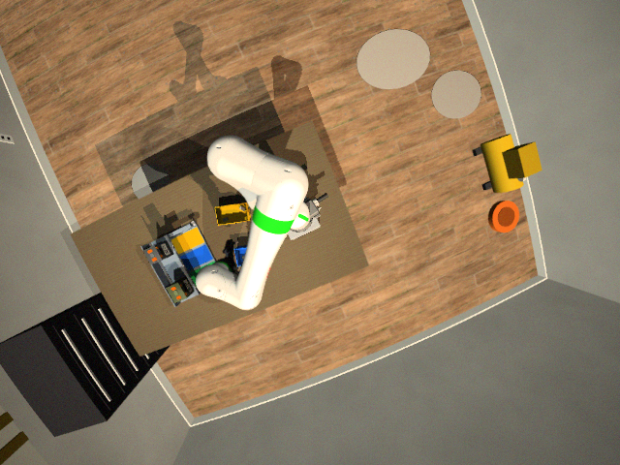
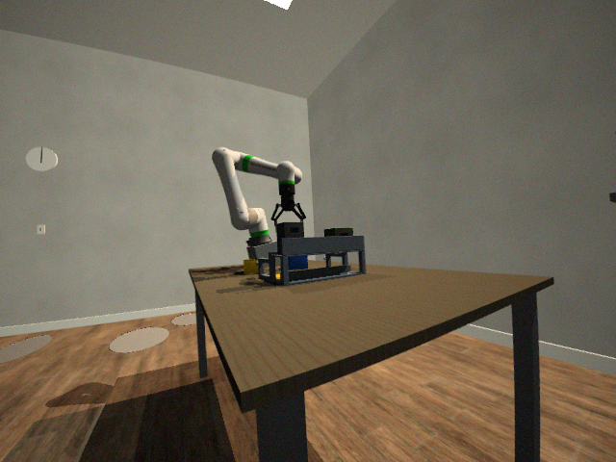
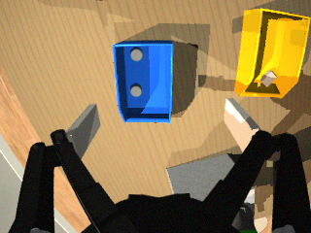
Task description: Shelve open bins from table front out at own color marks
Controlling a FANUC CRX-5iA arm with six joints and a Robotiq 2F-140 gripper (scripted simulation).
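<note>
The blue bin is 1 cm behind my hand, 4 cm to the left of it and 18 cm below it. Also, from my hand: yellow bin 5 cm behind, 21 cm to the right, 18 cm below; then blue mark 29 cm ahead, 12 cm to the right, 21 cm below; then green mark 31 cm ahead, 1 cm to the right, 21 cm below.
</note>
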